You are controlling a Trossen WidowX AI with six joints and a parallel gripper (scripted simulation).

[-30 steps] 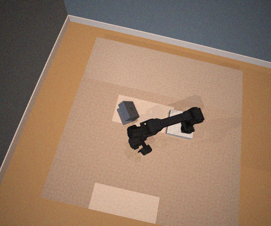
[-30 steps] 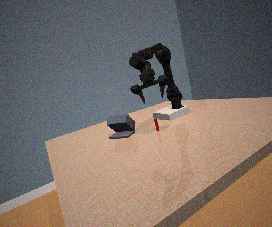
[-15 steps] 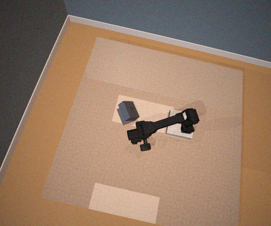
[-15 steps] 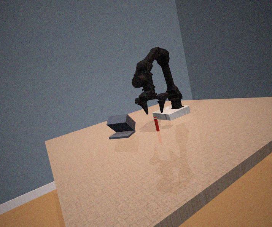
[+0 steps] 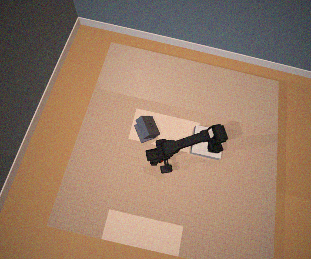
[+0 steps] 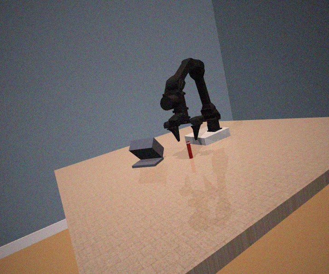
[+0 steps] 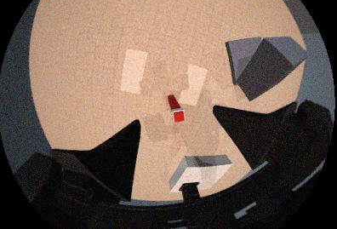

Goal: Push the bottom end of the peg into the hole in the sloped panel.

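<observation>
My gripper tip is 30 mm above the red peg. Also, from my gripper tip: sloped panel 190 mm to the right, 120 mm ahead, 20 mm below.
</observation>
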